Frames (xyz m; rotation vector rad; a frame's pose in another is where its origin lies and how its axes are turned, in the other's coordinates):
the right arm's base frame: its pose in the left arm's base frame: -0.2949 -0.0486 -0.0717 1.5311 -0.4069 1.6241
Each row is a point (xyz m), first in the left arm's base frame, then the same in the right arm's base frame.
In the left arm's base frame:
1: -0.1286 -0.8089 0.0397
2: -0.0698 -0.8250 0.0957
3: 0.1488 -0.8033 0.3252
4: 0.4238 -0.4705 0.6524
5: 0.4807 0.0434 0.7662
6: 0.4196 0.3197 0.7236
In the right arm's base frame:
1: -0.1446 0.3583 0.6847
2: -0.0919 0.3410 0.7462
3: 0.1524 0.2351 0.9195
4: 0.6024 -0.0665 0.9228
5: 0.8940 -0.3773 0.6087
6: 0.9445 -0.5077 0.3590

